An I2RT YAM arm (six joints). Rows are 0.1 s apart.
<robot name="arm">
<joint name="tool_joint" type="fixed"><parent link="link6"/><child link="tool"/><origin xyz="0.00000 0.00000 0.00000" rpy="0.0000 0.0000 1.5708"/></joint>
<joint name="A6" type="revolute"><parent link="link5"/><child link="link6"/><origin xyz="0.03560 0.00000 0.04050" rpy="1.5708 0.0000 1.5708"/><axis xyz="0 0 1"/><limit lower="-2.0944" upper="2.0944"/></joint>
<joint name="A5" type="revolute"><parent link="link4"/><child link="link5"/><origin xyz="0.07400 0.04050 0.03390" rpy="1.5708 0.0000 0.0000"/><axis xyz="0 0 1"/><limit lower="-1.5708" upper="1.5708"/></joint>
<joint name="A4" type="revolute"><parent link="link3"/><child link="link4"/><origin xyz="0.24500 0.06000 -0.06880"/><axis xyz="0 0 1"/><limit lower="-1.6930" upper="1.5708"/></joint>
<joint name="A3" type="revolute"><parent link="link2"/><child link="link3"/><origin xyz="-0.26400 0.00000 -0.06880" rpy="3.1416 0.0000 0.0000"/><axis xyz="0 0 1"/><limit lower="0.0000" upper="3.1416"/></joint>
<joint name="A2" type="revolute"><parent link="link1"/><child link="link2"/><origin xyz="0.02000 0.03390 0.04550" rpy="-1.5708 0.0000 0.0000"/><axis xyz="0 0 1"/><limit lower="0.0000" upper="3.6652"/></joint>
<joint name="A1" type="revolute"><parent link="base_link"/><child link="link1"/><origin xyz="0.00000 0.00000 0.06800"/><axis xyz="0 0 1"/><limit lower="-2.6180" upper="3.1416"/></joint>
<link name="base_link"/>
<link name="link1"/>
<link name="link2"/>
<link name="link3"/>
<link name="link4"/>
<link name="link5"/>
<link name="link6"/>
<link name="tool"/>
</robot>
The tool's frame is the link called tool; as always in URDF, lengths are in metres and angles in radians.
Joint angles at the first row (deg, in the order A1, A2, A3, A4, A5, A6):
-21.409 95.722 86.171 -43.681 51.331 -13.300
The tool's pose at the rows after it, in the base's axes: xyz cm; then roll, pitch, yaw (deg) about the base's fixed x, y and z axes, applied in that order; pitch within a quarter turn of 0, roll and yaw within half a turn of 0:
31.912, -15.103, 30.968, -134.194, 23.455, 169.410
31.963, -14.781, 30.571, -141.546, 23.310, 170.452
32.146, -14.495, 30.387, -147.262, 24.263, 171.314
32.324, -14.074, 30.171, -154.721, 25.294, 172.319
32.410, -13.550, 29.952, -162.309, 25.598, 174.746
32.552, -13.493, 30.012, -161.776, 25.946, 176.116
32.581, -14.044, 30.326, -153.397, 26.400, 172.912
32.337, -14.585, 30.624, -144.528, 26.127, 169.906
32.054, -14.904, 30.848, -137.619, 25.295, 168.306
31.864, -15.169, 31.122, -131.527, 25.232, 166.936
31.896, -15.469, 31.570, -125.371, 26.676, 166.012
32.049, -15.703, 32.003, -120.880, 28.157, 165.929
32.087, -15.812, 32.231, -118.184, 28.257, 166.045
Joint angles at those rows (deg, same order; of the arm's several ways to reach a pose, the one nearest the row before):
-21.562 95.722 86.192 -47.877 40.621 -13.300
-21.671 95.744 86.192 -49.364 32.883 -13.278
-21.671 95.745 86.193 -49.583 26.698 -13.256
-21.671 95.745 86.195 -50.129 18.720 -13.344
-21.672 95.744 86.192 -51.221 10.087 -15.005
-21.518 95.744 86.192 -50.566 9.912 -16.053
-21.388 95.744 86.193 -48.686 19.617 -13.584
-21.408 95.744 86.193 -47.966 29.911 -11.725
-21.408 95.744 86.194 -47.989 37.671 -11.113
-21.409 95.744 86.193 -47.528 44.402 -10.590
-21.408 95.744 86.192 -45.386 50.807 -10.523
-21.410 95.743 86.191 -42.739 55.112 -11.356
-21.409 95.744 86.191 -41.516 57.669 -12.339

